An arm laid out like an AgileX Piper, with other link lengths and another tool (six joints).
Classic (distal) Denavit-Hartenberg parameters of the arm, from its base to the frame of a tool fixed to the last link. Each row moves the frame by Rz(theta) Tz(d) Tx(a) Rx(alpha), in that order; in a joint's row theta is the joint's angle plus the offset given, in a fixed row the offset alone. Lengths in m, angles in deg.
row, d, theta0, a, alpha
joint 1, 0.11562, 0, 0, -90
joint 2, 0, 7.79, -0.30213, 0
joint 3, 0, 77.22, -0.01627, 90
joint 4, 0.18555, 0, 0, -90
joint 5, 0, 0, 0, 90
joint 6, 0.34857, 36.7, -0.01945, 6.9
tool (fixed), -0.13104, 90, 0, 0
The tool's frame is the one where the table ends.
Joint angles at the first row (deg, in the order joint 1, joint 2, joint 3, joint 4, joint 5, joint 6):
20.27 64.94 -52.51 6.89 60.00 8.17
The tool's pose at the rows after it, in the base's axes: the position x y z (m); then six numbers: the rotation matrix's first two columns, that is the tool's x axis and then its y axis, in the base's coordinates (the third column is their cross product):
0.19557 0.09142 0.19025 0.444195 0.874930 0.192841 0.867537 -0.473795 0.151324
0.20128 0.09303 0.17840 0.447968 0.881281 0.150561 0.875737 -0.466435 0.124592
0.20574 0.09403 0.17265 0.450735 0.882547 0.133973 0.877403 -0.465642 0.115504
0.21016 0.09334 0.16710 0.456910 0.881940 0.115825 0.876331 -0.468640 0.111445
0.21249 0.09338 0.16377 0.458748 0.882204 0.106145 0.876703 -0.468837 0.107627
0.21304 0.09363 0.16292 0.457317 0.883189 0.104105 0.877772 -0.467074 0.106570
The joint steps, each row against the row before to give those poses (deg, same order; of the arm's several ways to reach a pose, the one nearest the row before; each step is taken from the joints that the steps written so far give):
0.50 4.83 -0.17 -0.61 -1.31 0.79
0.30 3.42 -0.15 -0.50 -0.38 0.14
0.09 1.80 -0.09 -0.27 -0.65 0.14
0.00 1.60 0.00 -0.64 -0.69 0.45
0.00 0.94 0.00 -0.23 -0.38 0.11
0.00 0.25 0.00 0.00 -0.11 -0.11

